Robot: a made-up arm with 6 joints.
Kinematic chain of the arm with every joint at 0, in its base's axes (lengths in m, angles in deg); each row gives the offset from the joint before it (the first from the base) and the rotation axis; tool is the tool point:
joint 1: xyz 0 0 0.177 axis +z
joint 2: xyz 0 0 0 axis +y
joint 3: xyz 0 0 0.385 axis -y
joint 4: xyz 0 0 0 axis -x
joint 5: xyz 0.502 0 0 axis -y
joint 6: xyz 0 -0.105 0 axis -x
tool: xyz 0 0 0
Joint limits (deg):
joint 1: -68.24..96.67
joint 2: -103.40..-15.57
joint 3: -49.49..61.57
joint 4: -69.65..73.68
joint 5: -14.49..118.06
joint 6: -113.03..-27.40
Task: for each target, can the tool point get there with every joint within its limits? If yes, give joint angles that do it. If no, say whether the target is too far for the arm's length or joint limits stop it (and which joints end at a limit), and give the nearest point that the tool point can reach.
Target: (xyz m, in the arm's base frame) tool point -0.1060 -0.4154 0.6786
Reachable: yes | joints 67.75 -90.93 13.34 -55.69 24.94 -81.29
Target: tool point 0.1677 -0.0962 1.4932
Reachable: no: too far | nearest point 0.0692 -0.0693 1.0562 | short by 0.449 m
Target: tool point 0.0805 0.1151 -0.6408
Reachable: no: joint limits stop it (at a limit: joint 2, joint 3, joint 4) | nearest point 0.1495 0.2138 0.1860 | short by 0.836 m
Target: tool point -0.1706 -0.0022 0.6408
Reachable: yes | joints -36.77 -85.91 -27.35 8.42 57.29 -44.83
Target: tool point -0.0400 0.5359 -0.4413
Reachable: no: joint limits stop it (at a limit: joint 1, joint 2, joint 3, joint 4) | nearest point 0.0063 0.2608 0.1860 | short by 0.687 m
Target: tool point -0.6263 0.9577 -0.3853
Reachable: no: too far | nearest point -0.4849 0.7415 0.1206 | short by 0.568 m
